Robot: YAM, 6 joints.
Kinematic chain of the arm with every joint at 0, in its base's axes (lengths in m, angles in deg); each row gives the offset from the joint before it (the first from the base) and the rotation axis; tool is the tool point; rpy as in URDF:
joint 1: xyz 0 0 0.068 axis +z
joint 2: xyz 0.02 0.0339 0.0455 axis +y
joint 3: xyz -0.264 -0.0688 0 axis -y
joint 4: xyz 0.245 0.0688 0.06 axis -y
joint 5: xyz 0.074 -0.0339 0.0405 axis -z
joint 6: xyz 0.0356 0 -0.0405 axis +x
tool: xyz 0 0 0 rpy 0 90 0
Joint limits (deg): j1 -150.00..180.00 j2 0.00..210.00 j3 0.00..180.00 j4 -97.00..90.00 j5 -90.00..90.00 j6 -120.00..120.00
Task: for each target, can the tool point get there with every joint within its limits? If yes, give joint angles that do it. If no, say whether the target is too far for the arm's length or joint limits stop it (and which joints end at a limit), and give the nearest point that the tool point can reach.
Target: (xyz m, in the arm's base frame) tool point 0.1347 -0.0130 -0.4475
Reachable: no: joint limits stop it (at a limit: joint 2) | nearest point 0.1555 -0.0150 -0.3683 | short by 0.082 m
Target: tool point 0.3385 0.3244 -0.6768
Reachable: no: too far | nearest point 0.2624 0.2515 -0.3616 | short by 0.332 m
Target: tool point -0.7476 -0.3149 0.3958
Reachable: no: too far | nearest point -0.5319 -0.2914 0.3244 | short by 0.228 m
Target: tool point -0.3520 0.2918 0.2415
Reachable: yes | joints 138.16 132.85 128.02 -80.72 -29.33 18.90
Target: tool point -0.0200 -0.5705 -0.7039
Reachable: no: too far | nearest point -0.0141 -0.4023 -0.3460 | short by 0.396 m
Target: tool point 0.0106 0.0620 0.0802
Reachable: yes | joints 47.52 134.98 14.58 -74.49 -73.09 -68.96
